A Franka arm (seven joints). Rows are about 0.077 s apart.
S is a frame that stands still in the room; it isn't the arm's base.
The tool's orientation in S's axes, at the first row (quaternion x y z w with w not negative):
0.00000, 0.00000, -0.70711, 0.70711
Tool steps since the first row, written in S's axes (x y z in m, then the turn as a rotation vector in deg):
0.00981, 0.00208, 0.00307, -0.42, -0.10, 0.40
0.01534, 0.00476, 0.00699, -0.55, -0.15, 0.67
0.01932, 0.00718, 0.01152, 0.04, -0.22, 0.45
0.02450, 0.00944, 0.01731, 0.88, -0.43, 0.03
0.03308, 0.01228, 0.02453, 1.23, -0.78, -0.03
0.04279, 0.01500, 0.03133, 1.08, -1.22, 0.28
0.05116, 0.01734, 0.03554, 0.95, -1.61, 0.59
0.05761, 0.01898, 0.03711, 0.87, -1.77, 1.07
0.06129, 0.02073, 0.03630, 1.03, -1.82, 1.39
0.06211, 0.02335, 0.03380, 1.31, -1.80, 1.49
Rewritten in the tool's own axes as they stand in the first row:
-0.00208, 0.00981, 0.00307, 0.10, -0.42, 0.40
-0.00476, 0.01534, 0.00699, 0.15, -0.55, 0.67
-0.00718, 0.01932, 0.01152, 0.22, 0.04, 0.45
-0.00944, 0.02450, 0.01731, 0.43, 0.88, 0.03
-0.01228, 0.03308, 0.02453, 0.78, 1.23, -0.03
-0.01500, 0.04279, 0.03133, 1.22, 1.08, 0.28
-0.01734, 0.05116, 0.03554, 1.61, 0.95, 0.59
-0.01898, 0.05761, 0.03711, 1.77, 0.87, 1.07
-0.02073, 0.06129, 0.03630, 1.82, 1.03, 1.39
-0.02335, 0.06211, 0.03380, 1.80, 1.31, 1.49

